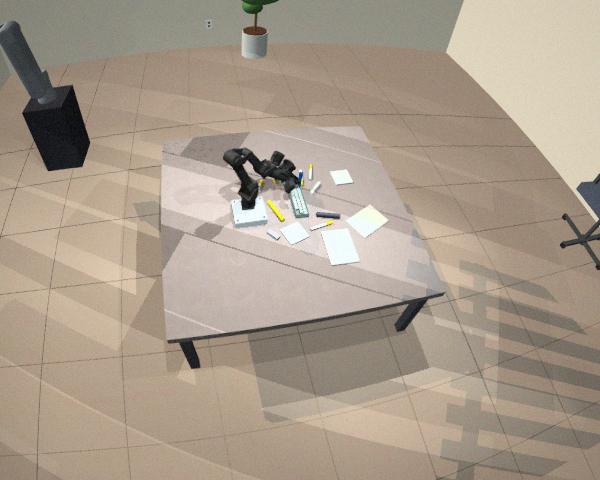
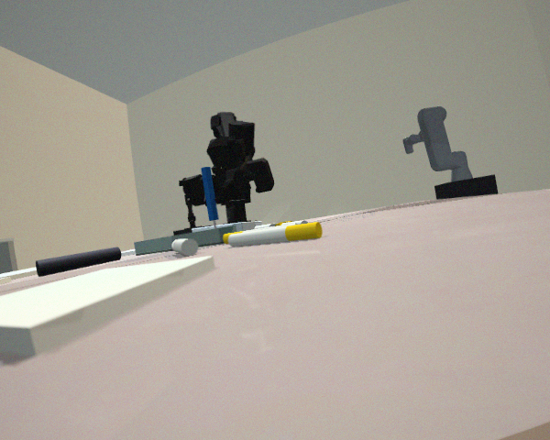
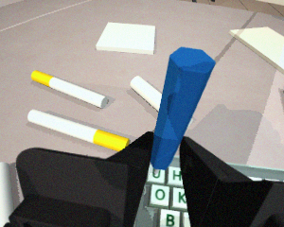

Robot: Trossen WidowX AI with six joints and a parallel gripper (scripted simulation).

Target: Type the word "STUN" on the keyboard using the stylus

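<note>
Right now the stylus is 2 cm below my gripper tip. Round my gripper tip: grey block 7 cm below, 6 cm to the left, 4 cm behind; then white cylinder 9 cm ahead, 6 cm below, 1 cm to the left; then yellow marker 14 cm to the right, 14 cm behind, 6 cm below.
</note>
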